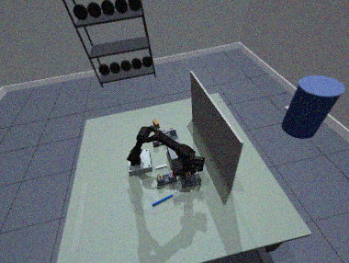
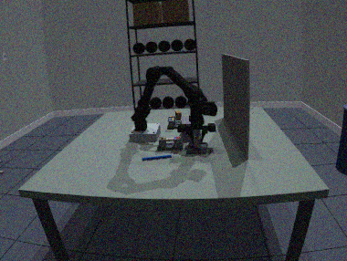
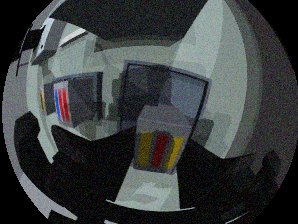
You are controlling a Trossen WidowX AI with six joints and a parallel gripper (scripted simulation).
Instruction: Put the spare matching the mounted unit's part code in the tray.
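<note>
My gripper tip is now 2 cm below the spare. Round my gripper tip: tall grey panel: 21 cm ahead, 20 cm to the left, 20 cm above; tray: 2 cm below.
</note>
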